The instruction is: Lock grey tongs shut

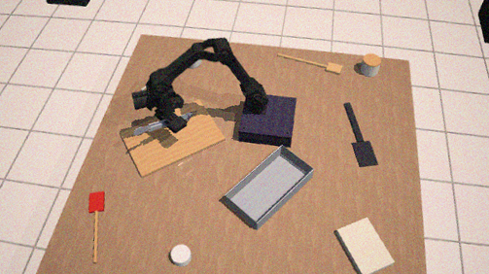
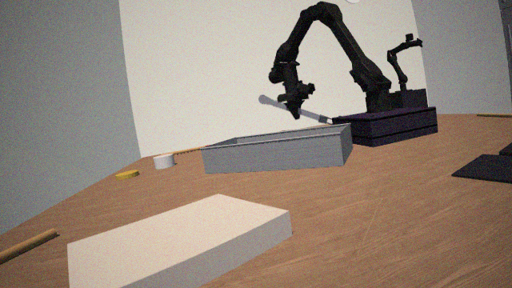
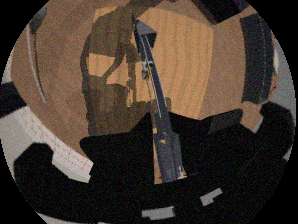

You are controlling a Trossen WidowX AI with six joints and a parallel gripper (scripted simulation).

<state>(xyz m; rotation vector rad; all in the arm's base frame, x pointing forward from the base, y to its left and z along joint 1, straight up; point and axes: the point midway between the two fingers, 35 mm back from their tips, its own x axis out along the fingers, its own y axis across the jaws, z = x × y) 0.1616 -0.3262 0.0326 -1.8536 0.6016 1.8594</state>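
Now: gripper tip 60 mm above the wooden board. From my gripper tip the other things lie so: yellow disc 590 mm ahead, 250 mm to the left, 60 mm below; red spatula 400 mm ahead, 170 mm to the right, 60 mm below; grey roasting tin 170 mm ahead, 430 mm to the left, 40 mm below.
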